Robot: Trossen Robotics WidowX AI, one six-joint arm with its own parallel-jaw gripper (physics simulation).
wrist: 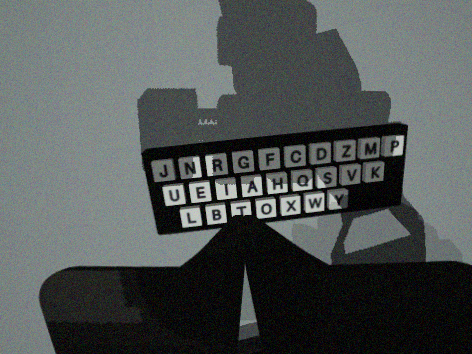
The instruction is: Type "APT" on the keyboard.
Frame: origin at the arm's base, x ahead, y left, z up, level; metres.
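Seen in the pictures: gripper, fingertip midpoint: (243, 225).
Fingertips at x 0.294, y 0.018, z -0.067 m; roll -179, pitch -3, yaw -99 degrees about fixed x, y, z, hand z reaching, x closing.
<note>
A point is followed by its place in that frame.
A black keyboard (374, 194) @(y -0.092, x 0.256, z -0.151 m) with three rows of light letter keys lies slightly tilted across the middle of the wrist view. The A key (252, 186) @(y 0.005, x 0.283, z -0.146 m) is in the middle row, the T key (241, 208) @(y 0.015, x 0.267, z -0.146 m) in the bottom row, and the P key (394, 145) @(y -0.105, x 0.295, z -0.146 m) at the right end of the top row. My gripper (243, 225) @(y 0.018, x 0.295, z -0.067 m) is shut and empty. Its black tips overlap the lower part of the T key in the view, below the A key. Whether the tips touch the T key or hang above it cannot be told.
A grey table top (65, 150) @(y 0.136, x 0.329, z -0.162 m) lies around the keyboard. The arm's dark shadow falls behind the keyboard, over many of its upper and right keys, and on the table at its lower right.
</note>
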